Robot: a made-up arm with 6 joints.
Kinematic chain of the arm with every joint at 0, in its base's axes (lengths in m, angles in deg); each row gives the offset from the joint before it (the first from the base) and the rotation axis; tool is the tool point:
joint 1: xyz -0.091 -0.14 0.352 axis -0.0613 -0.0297 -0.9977
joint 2: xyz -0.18 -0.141 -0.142 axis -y
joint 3: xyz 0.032 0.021 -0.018 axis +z
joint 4: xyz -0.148 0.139 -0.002 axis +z
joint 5: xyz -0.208 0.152 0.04 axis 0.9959 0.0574 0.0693
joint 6: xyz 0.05 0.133 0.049 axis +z
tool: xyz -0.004 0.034 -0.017
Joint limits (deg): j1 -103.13..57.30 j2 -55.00..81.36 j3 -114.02..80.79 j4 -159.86..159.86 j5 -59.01..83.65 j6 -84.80..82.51
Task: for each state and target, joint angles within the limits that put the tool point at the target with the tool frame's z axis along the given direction. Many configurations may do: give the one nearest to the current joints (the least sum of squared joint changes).
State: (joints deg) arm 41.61 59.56 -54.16 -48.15 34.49 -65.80
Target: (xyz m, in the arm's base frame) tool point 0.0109 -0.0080 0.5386 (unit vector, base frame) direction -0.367 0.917 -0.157
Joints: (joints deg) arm 57.30 39.55 -55.28 -53.52 57.06 -28.95
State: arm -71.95 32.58 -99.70 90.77 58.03 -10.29
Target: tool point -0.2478 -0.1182 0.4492 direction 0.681 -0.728 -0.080
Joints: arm -82.12 10.48 -114.02 68.85 83.59 -25.22
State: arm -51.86 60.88 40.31 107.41 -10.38 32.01
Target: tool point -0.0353 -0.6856 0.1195 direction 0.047 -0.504 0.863
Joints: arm -75.74 11.34 -10.57 117.48 -17.26 12.41
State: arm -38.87 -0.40 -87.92 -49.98 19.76 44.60
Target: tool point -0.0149 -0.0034 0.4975 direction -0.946 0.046 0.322
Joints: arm -21.61 20.56 -64.69 -60.19 53.94 46.79
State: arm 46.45 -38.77 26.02 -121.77 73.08 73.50
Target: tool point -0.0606 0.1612 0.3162 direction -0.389 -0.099 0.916
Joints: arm 28.56 -20.29 3.18 -70.69 40.40 82.51
